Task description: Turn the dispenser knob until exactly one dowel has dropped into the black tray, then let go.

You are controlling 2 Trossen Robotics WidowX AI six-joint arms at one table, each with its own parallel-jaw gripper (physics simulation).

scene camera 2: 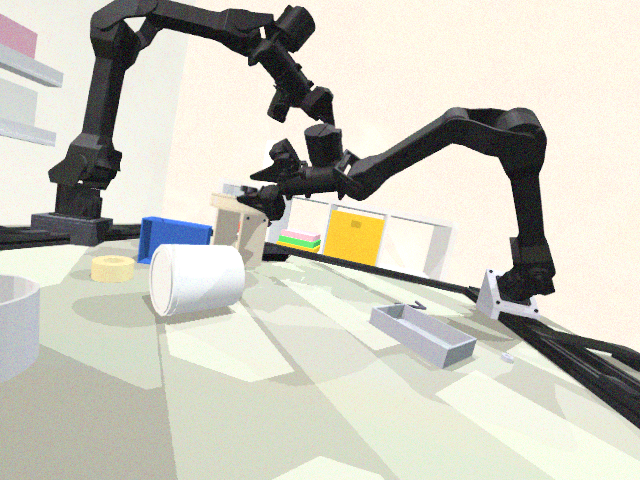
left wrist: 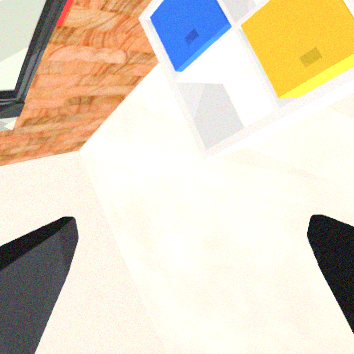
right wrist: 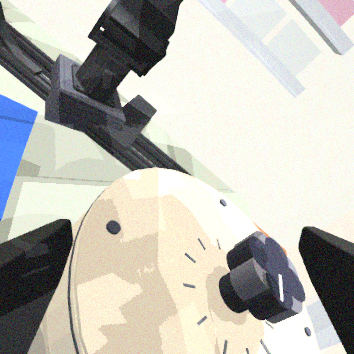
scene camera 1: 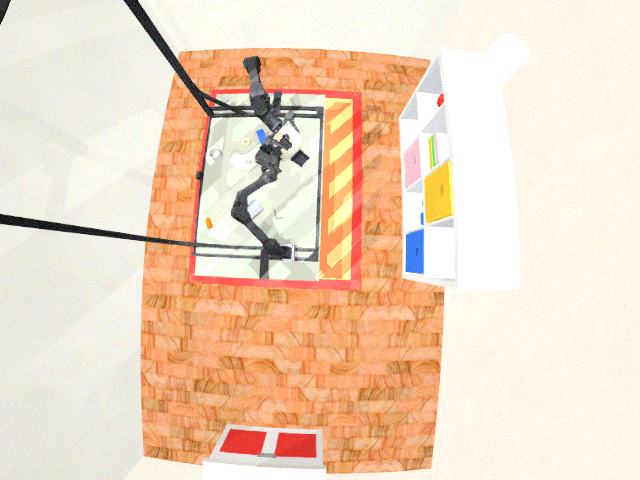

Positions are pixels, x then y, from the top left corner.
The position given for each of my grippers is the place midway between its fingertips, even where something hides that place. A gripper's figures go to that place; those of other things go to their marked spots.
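My left gripper [scene camera 2: 325, 124] is 68 cm from the lens, while my right gripper [scene camera 2: 243, 187] is 58 cm from the lens. So my right gripper is nearer to the lens than my left gripper.
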